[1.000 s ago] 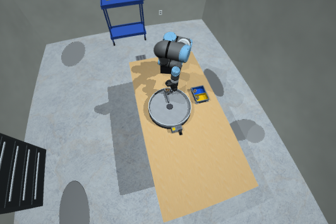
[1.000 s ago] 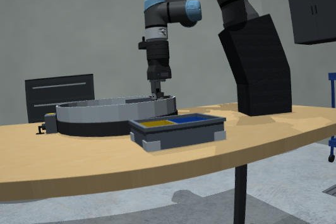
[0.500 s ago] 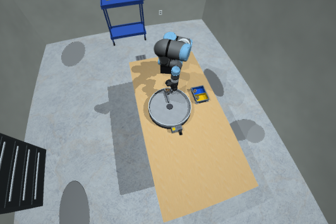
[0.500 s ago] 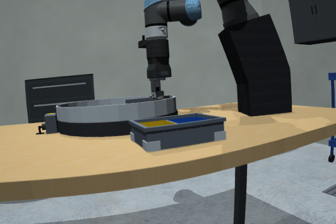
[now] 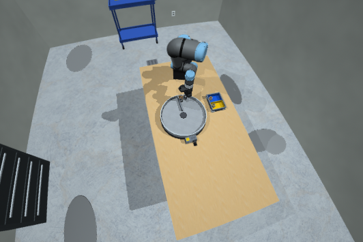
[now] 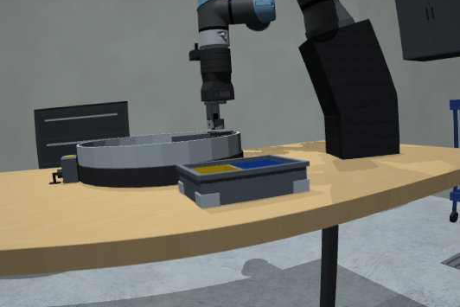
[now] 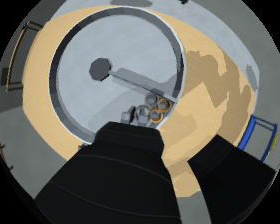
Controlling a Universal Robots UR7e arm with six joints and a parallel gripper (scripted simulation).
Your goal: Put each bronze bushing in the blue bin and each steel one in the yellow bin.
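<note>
Right now the grey two-part tray is 120 mm ahead of my hand, 290 mm to the left of it and 90 mm below it. From my hand the other things lie so: round grey turntable 130 mm ahead, 80 mm to the right, 70 mm below.
</note>
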